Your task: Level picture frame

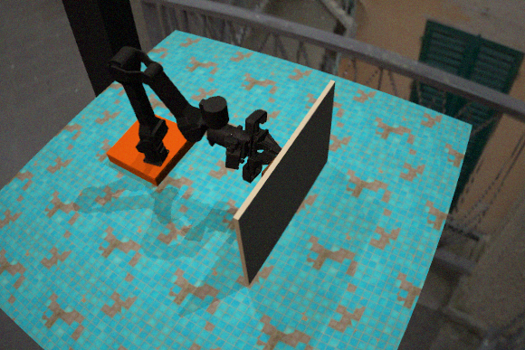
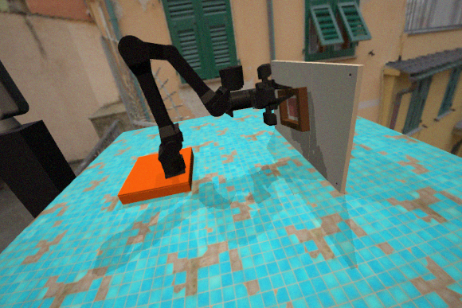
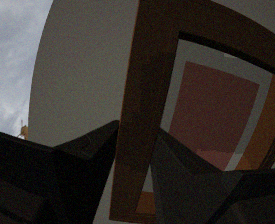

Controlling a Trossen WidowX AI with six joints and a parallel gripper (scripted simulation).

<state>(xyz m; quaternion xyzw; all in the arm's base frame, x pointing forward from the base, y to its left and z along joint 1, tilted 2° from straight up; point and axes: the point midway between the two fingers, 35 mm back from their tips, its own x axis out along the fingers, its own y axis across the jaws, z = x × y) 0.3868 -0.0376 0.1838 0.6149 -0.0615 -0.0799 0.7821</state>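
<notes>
My gripper tip is 1 cm to the left of the brown picture frame and 5 cm above it. From my gripper tip the other things lie so: wall panel (1 cm ahead, 1 cm to the right, 7 cm below).
</notes>
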